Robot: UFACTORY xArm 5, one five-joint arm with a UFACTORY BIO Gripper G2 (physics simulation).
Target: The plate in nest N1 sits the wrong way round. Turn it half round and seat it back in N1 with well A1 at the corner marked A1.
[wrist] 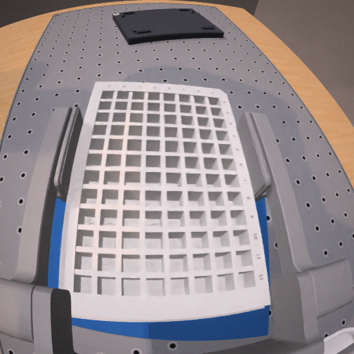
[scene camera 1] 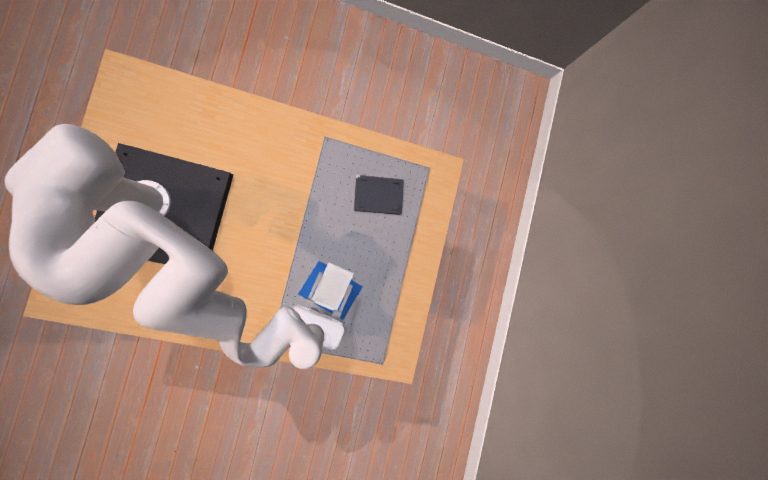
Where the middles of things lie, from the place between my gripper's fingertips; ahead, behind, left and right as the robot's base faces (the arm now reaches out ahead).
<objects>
Right now the white well plate (scene camera 1: 331,289) is 3 cm to the right of my hand, 1 cm below it and 1 cm behind it. The rest, counted from my hand: dark nest (scene camera 1: 378,194) (29 cm to the left, 11 cm ahead, 7 cm below).
</objects>
